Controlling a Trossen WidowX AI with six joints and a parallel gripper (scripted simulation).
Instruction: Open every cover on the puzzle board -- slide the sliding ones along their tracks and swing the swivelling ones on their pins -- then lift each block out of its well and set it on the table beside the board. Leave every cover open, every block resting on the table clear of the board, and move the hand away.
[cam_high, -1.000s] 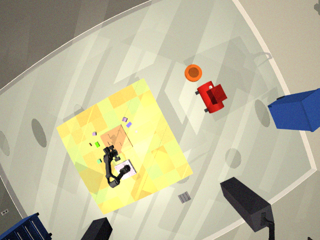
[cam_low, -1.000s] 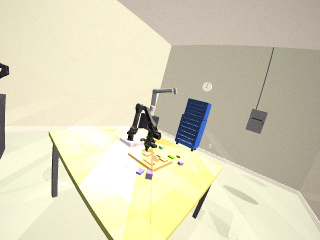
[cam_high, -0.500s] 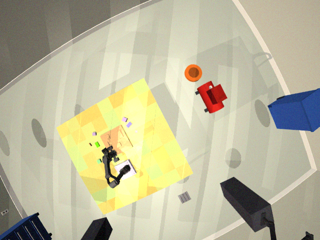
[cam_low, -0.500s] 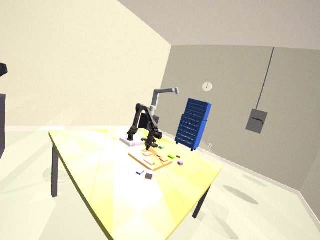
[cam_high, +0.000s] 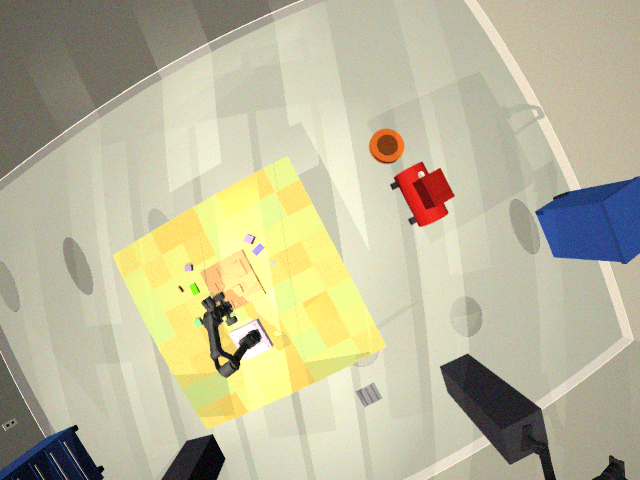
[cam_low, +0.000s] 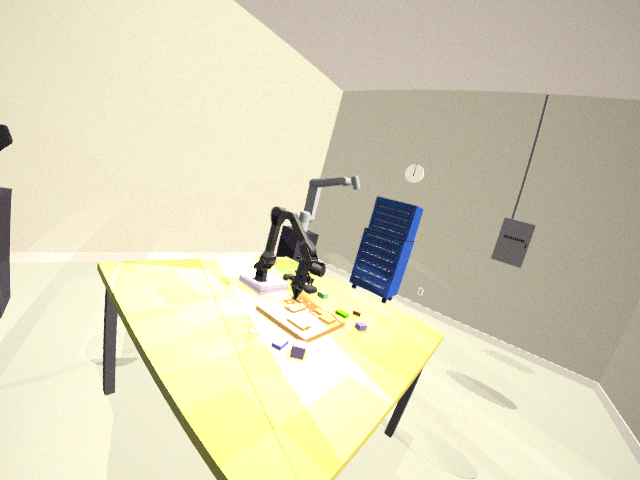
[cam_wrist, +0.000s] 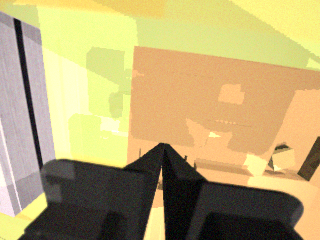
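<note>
Now: gripper tip 11 cm short of the tan puzzle board, 4 cm to the left of it and 1 cm above it. The rest, counted from my gripper tip: lilac block 29 cm ahead, 17 cm to the left, 2 cm below; then brown block 19 cm ahead, 28 cm to the left, 2 cm below.
</note>
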